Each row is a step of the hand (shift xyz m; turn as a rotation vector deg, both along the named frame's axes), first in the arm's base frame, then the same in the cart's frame.
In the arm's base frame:
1: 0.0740 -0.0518 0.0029 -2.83 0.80 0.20
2: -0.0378 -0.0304 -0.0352 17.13 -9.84 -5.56
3: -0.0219 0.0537 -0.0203 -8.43 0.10 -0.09
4: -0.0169 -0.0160 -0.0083 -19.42 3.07 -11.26
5: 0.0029 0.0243 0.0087 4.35 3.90 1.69
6: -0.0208 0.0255 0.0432 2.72 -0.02 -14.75
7: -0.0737 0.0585 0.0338 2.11 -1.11 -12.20
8: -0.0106 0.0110 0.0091 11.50 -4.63 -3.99
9: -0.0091 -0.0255 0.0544 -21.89 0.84 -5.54
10: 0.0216 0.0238 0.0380 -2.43 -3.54 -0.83
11: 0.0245 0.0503 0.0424 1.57 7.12 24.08
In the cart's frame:
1: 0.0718 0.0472 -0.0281 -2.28 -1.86 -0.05
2: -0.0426 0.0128 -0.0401 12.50 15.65 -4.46
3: -0.0416 -0.0045 0.0450 -6.66 -4.61 -2.35
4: -0.0142 0.0001 -0.0202 -22.40 -2.07 -2.72
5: 0.0015 -0.0095 0.0241 3.44 0.38 5.00
6: 0.0027 -0.0510 0.0185 -6.40 13.55 0.73
7: -0.0519 -0.0781 0.0347 -5.14 11.31 -0.48
8: -0.0056 -0.0151 0.0075 7.77 10.39 -1.11
9: 0.0304 -0.0452 -0.0269 -20.49 -7.74 -5.56
10: 0.0332 -0.0230 0.0291 -1.53 -0.08 -4.09
11: 0.0317 -0.0294 0.0554 13.45 -19.96 7.33

